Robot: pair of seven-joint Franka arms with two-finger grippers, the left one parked.
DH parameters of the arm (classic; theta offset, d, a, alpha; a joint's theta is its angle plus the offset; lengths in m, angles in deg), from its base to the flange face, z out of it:
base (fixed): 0 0 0 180
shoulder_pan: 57.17 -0.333 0 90
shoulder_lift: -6.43 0 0 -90
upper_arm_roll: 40.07 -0.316 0.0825 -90
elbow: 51.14 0 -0.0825 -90
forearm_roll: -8.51 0.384 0 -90
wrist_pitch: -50.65 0 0.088 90
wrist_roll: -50.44 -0.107 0 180
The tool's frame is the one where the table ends.
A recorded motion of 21 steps. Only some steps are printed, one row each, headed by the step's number.
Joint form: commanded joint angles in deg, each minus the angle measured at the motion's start. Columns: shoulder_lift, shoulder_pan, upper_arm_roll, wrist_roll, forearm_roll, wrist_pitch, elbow.
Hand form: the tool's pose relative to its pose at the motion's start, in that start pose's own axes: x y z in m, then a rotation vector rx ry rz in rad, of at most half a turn. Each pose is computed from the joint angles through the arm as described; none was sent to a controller.
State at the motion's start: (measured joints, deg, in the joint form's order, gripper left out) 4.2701 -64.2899 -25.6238 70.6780 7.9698 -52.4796 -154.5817
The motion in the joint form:
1: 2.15 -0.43 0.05 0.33 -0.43 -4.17 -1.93
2: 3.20 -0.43 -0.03 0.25 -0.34 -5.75 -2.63
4: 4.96 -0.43 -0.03 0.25 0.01 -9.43 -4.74
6: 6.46 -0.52 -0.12 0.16 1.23 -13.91 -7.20
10: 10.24 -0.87 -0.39 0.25 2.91 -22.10 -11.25
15: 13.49 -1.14 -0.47 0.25 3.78 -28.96 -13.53
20: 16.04 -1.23 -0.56 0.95 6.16 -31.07 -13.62
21: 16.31 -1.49 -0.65 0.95 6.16 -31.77 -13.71
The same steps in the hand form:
1: 0.0115 -0.0013 0.0303 -0.0161 -0.0030 -0.0154
2: 0.0159 -0.0016 0.0439 -0.0180 -0.0062 -0.0155
4: 0.0212 -0.0014 0.0731 -0.0187 -0.0090 -0.0146
6: 0.0253 -0.0039 0.1012 -0.0099 0.0048 -0.0078
10: 0.0314 -0.0104 0.1587 -0.0052 0.0155 -0.0044
15: 0.0354 -0.0127 0.1981 -0.0175 0.0379 -0.0004
20: 0.0391 -0.0141 0.2211 0.0024 0.0374 0.0119
21: 0.0408 -0.0172 0.2234 -0.0006 0.0427 0.0060

